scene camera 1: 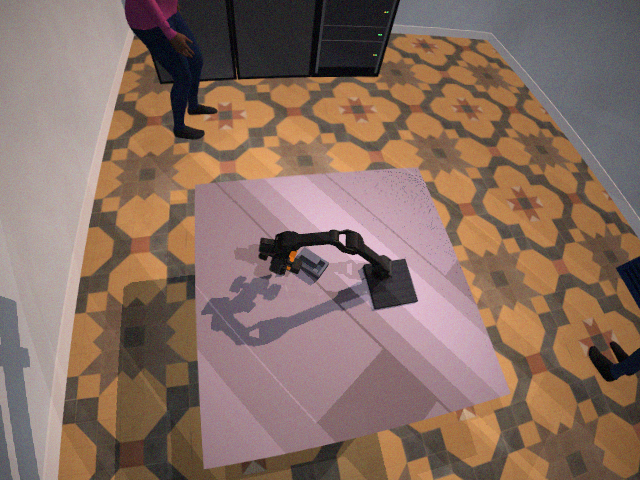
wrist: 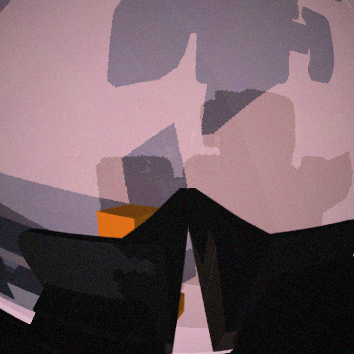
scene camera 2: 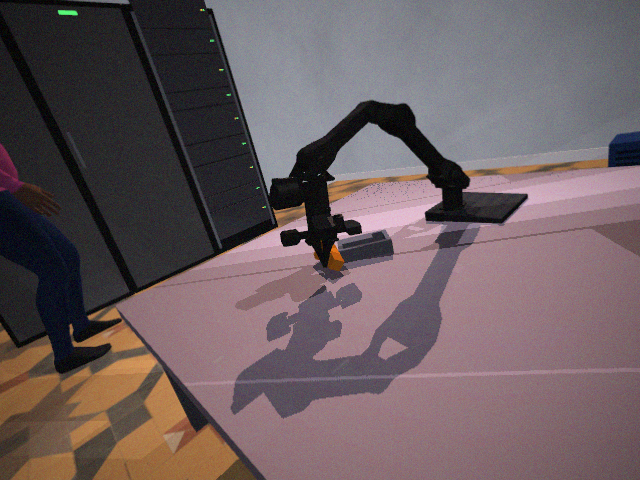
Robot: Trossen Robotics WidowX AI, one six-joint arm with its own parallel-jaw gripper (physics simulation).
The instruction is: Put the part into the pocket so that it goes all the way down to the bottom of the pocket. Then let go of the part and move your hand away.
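Frame: origin at the arm's base, x back, y down, z right, level; millimetres.
Seen in the pictures: gripper, fingertip midpoint: (wrist: pixel 186 195) (scene camera 2: pixel 325 267); arm's base, link origin: (scene camera 1: pixel 380 273) (scene camera 2: pixel 452 206).
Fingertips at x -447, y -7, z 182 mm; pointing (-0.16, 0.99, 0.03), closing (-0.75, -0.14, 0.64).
Pixels of each thing's middle, then the offset from my fingertips to it. Level surfaces: height alone.
- orange part, body centre: (wrist: pixel 149 276) (scene camera 2: pixel 328 257) (scene camera 1: pixel 288 257) dy +8, dx +63, dz +36 mm
- grey block with the pocket, body centre: (wrist: pixel 36 276) (scene camera 2: pixel 364 245) (scene camera 1: pixel 311 263) dy +13, dx +155, dz -23 mm
- pink table, surface height: dy +31 mm
The orange part (scene camera 1: pixel 292 254) (scene camera 2: pixel 336 258) (wrist: pixel 116 224) lies outside the pocket, close beside the end of the grey block with the pocket (scene camera 1: pixel 322 267) (scene camera 2: pixel 369 251). My gripper (scene camera 2: pixel 325 265) (wrist: pixel 186 195) is shut, with its fingertips together and nothing between them. It is low over the table, right beside the part, on the side away from the block. In the wrist view the left finger covers much of the part, and a bit of orange shows through the gap below the tips. Whether the fingers touch the part I cannot tell. Part of the block shows at the lower left there.
The arm's dark base plate (scene camera 1: pixel 395 291) (scene camera 2: pixel 478 207) sits on the pink table (scene camera 1: pixel 258 392) (scene camera 2: pixel 465 423), beyond the block. Dark cabinets (scene camera 1: pixel 273 38) (scene camera 2: pixel 77 155) and a person in a pink top (scene camera 1: pixel 178 72) (scene camera 2: pixel 31 232) stand off the table.
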